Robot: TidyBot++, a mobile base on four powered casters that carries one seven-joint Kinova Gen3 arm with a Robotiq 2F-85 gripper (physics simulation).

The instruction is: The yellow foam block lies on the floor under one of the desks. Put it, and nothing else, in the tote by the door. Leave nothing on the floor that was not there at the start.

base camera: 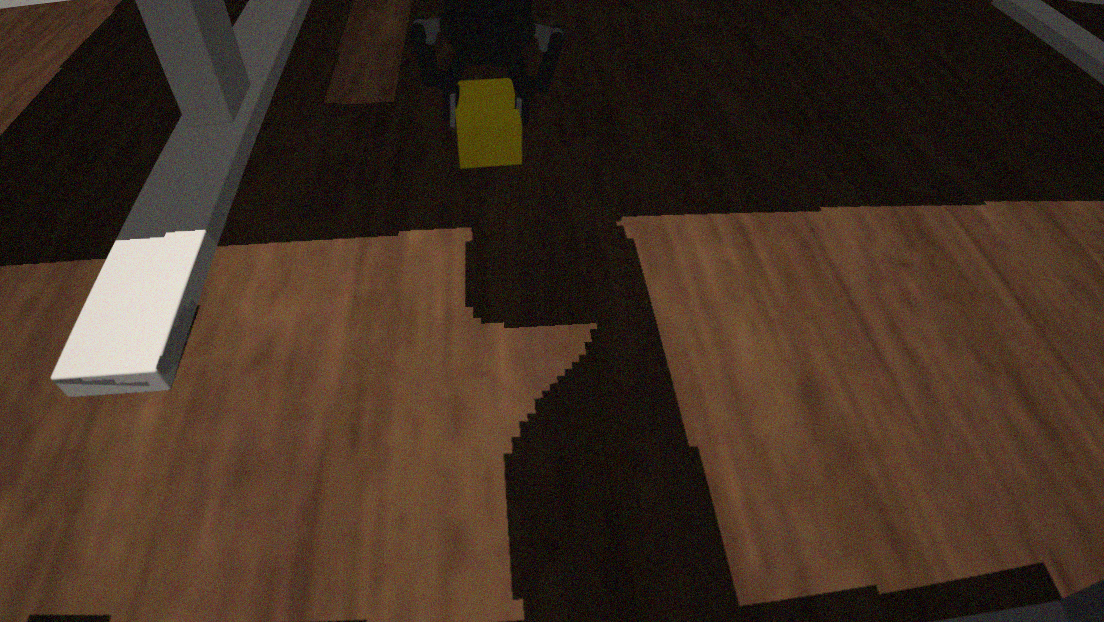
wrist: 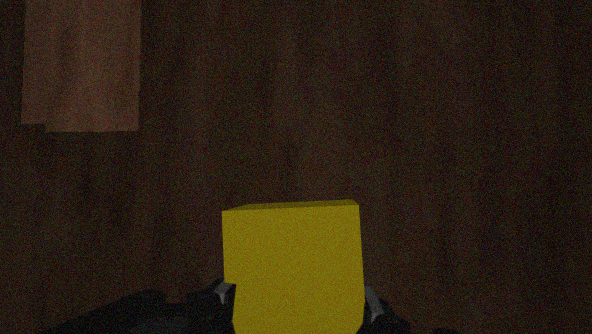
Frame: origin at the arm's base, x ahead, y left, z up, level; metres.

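Where they show: gripper, between the fingertips: (base camera: pixel 486 125) (wrist: pixel 299 297).
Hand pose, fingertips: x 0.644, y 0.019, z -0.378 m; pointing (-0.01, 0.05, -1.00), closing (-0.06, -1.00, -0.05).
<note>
After its pixels a point has its place.
The yellow foam block (base camera: pixel 489 127) @(x 0.602, y 0.014, z -0.353 m) (wrist: pixel 295 260) @(x 0.669, y 0.019, z -0.352 m) is in the shadow under the desk, at the upper middle of the base camera view and the lower middle of the wrist view. My gripper (base camera: pixel 486 112) @(x 0.644, y 0.019, z -0.378 m) (wrist: pixel 299 297) @(x 0.644, y 0.019, z -0.378 m) is shut on the block, with one finger against its left side and one against its right side. The block's near end sticks out past the fingertips. Whether the block touches the floor cannot be told. The lower part of the block is cut off in the wrist view. The tote does not show in either view.
A desk's grey-white foot bar (base camera: pixel 131 301) @(x 0.413, y 0.285, z -0.372 m) with an upright leg (base camera: pixel 193 61) @(x 0.655, y 0.294, z -0.301 m) stands left of the gripper in the base camera view. Another grey bar (base camera: pixel 1058 34) @(x 0.959, y -0.884, z -0.375 m) shows at the upper right. The wooden floor (base camera: pixel 347 432) @(x 0.314, y 0.107, z -0.397 m) has dark shadows across it.
</note>
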